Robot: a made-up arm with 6 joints. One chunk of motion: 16 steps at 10 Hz.
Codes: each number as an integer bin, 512 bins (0 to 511) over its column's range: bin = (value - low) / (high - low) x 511, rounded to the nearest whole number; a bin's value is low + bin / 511 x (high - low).
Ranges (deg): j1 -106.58..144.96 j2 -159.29..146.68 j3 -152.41..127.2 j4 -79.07..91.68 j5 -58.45..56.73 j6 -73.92..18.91
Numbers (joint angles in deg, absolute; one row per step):
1: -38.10 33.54 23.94 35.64 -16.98 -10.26
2: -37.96 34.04 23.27 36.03 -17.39 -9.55
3: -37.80 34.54 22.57 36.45 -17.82 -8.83
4: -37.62 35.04 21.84 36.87 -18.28 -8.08
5: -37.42 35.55 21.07 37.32 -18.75 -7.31
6: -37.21 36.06 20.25 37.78 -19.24 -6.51
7: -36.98 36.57 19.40 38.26 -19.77 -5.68
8: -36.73 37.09 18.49 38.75 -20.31 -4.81
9: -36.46 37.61 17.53 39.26 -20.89 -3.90
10: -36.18 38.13 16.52 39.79 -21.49 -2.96
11: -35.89 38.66 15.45 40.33 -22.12 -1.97
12: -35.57 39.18 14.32 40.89 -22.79 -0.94
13: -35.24 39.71 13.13 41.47 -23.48 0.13
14: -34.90 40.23 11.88 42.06 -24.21 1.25
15: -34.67 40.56 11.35 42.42 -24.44 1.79
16: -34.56 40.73 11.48 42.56 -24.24 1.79
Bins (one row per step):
1: 139 322 322 343 184 350
2: 139 323 321 344 182 354
3: 140 324 320 346 180 358
4: 140 325 318 347 178 362
5: 140 325 317 348 176 367
6: 141 326 316 350 174 371
7: 141 327 314 351 172 376
8: 142 328 312 353 169 380
9: 142 329 311 354 167 385
10: 143 330 309 356 164 391
11: 144 331 307 357 161 396
12: 144 331 305 359 158 402
13: 145 332 303 361 155 408
14: 146 333 300 363 152 414
15: 146 334 299 364 151 417
16: 146 334 300 364 152 417

